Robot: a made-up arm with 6 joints.
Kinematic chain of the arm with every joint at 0, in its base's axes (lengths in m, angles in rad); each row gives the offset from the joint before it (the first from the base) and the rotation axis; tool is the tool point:
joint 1: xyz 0 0 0.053 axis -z
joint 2: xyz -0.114 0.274 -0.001 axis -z
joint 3: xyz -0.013 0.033 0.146 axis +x
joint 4: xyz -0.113 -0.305 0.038 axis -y
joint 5: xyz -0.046 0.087 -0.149 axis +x
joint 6: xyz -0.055 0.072 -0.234 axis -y
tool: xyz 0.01 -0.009 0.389
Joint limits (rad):
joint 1: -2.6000..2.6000
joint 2: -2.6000..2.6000
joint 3: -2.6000..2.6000
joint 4: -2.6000..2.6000
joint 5: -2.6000..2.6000
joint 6: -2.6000..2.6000
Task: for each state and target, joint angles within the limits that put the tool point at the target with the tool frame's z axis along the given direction. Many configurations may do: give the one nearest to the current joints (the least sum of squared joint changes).
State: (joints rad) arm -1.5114 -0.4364 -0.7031 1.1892 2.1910 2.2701
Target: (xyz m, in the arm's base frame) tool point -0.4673 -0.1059 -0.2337 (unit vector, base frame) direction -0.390 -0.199 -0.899
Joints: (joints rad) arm -0.9581 -0.3311 -0.4437 1.2069 1.6296 2.3125
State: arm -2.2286 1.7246 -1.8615 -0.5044 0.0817 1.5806
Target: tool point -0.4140 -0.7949 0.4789 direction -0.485 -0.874 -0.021
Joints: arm -1.9531 0.8534 -2.4248 0.0013 0.3099 1.5283
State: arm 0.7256 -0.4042 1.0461 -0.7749 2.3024 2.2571
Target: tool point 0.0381 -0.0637 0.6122 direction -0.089 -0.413 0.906
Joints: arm 1.0527 -1.0495 0.6507 -1.2645 2.3311 1.8794
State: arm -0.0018 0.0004 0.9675 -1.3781 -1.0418 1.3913
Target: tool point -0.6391 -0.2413 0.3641 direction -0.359 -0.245 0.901
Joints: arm -0.1271 -0.0444 0.4496 -1.0796 -1.2711 1.3285
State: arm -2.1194 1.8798 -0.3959 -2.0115 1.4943 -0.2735
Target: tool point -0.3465 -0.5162 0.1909 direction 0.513 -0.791 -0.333
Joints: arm -2.0503 1.6633 -0.6373 -1.7473 1.0441 -0.8869
